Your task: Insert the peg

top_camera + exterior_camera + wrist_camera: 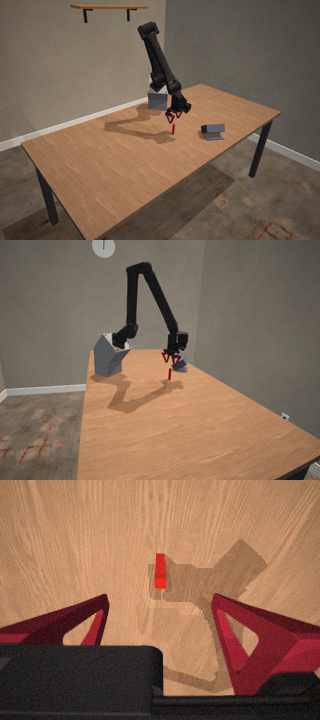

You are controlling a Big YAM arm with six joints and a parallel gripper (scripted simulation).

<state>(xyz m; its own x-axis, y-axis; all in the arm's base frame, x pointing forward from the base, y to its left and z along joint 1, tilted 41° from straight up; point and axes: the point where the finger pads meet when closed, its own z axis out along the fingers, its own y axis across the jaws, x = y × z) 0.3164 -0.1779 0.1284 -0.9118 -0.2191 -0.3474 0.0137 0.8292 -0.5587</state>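
Now: the red peg 8 cm below my hand.
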